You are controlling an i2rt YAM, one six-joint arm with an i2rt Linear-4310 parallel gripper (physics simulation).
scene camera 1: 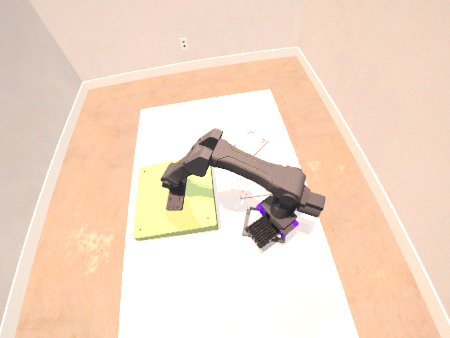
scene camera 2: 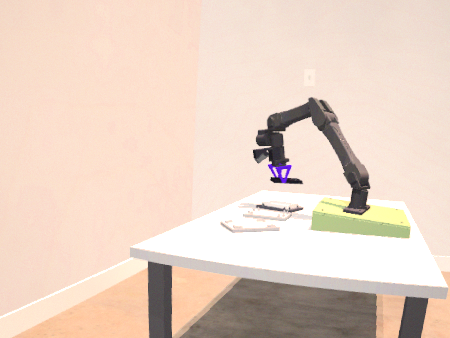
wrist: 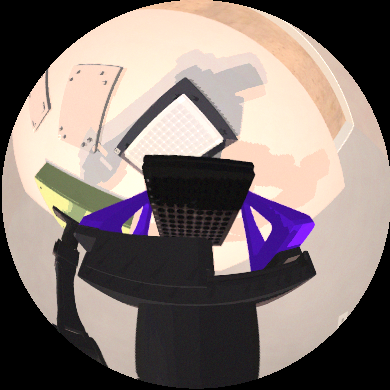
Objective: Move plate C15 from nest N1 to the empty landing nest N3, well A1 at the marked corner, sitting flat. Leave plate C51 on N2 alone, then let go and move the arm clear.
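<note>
My gripper (scene camera 1: 272,222) (scene camera 2: 281,178) (wrist: 195,193) is shut on a black well plate (scene camera 1: 262,231) (scene camera 2: 295,181) (wrist: 200,182), C15, held roughly level high above the table. Below it, a white plate (scene camera 2: 282,205) (wrist: 175,125), C51, sits on a dark grey nest (scene camera 1: 247,220) (scene camera 2: 296,209) (wrist: 202,106), N2. The held plate hides part of them. A pale empty nest (scene camera 1: 255,196) (scene camera 2: 267,215) (wrist: 87,100) lies beside N2, partly under the arm in scene camera 1. Another pale empty nest (scene camera 1: 258,142) (scene camera 2: 250,226) (wrist: 39,107) lies farther along. Nest labels and the A1 mark are unreadable.
The arm stands on a green base block (scene camera 1: 155,215) (scene camera 2: 360,225) (wrist: 75,185). The white table (scene camera 1: 225,290) (scene camera 2: 280,265) carries the block and nests. Its long edge runs near N2 in scene camera 1.
</note>
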